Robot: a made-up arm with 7 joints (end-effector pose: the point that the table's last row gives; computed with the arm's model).
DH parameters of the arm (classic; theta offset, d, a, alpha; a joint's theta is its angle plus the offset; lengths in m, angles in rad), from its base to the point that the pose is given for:
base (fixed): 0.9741 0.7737 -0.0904 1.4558
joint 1: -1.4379 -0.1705 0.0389 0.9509
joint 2: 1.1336 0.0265 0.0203 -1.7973
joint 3: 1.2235 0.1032 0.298 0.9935
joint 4: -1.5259 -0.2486 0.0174 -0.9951
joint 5: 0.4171 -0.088 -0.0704 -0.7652
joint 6: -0.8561 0 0.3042 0
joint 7: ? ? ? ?
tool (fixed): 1.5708 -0.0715 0 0
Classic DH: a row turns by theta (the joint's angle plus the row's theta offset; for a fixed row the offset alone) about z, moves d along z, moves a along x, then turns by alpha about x.
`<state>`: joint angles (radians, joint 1 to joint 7).
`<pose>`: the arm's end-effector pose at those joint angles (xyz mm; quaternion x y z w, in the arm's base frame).
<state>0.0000 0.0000 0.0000 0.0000 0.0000 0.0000 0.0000</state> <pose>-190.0 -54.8 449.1 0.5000 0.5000 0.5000 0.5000</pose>
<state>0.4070 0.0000 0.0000 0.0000 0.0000 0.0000 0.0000</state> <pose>-118.7 50.3 449.9 0.5047 0.3618 0.6407 0.4515</pose>
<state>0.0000 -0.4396 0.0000 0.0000 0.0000 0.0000 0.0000</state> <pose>-301.2 -59.8 477.7 0.5887 0.6050 0.3798 0.3784</pose>
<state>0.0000 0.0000 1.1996 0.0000 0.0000 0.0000 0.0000</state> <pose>-217.2 -17.2 448.6 0.2706 0.6649 0.6959 0.0195</pose>
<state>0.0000 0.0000 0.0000 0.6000 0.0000 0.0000 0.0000</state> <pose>-101.8 132.1 295.6 0.5401 0.3742 0.6877 0.3086</pose>
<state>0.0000 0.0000 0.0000 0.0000 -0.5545 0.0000 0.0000</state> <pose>-162.7 -85.4 651.7 0.2896 0.4748 0.4827 0.6765</pose>
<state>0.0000 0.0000 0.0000 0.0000 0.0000 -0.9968 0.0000</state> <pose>-58.3 -54.8 697.9 0.2001 0.2002 0.6782 0.6782</pose>
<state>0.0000 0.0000 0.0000 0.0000 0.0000 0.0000 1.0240</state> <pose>-199.5 -54.8 534.8 0.6808 0.6809 0.1909 0.1909</pose>
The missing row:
joint 7: 0.8788 -0.3166 0.0513 1.5708
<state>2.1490 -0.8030 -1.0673 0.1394 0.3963 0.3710 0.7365</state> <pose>-224.0 450.7 734.7 -0.5393 -0.3562 -0.6276 0.4339</pose>
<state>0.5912 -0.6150 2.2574 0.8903 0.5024 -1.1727 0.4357</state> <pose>-601.1 -39.6 653.8 -0.2300 -0.2251 -0.3397 0.8837</pose>
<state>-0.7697 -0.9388 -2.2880 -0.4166 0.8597 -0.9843 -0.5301</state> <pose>-428.6 -47.4 857.2 -0.5199 0.2846 -0.3451 0.7278</pose>
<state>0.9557 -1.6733 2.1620 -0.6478 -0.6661 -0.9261 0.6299</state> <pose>235.0 -12.9 778.2 -0.1468 -0.0063 -0.9074 0.3938</pose>
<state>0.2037 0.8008 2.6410 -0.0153 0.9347 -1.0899 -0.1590</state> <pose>-91.5 11.0 354.9 0.0452 -0.6200 -0.7142 0.3217</pose>
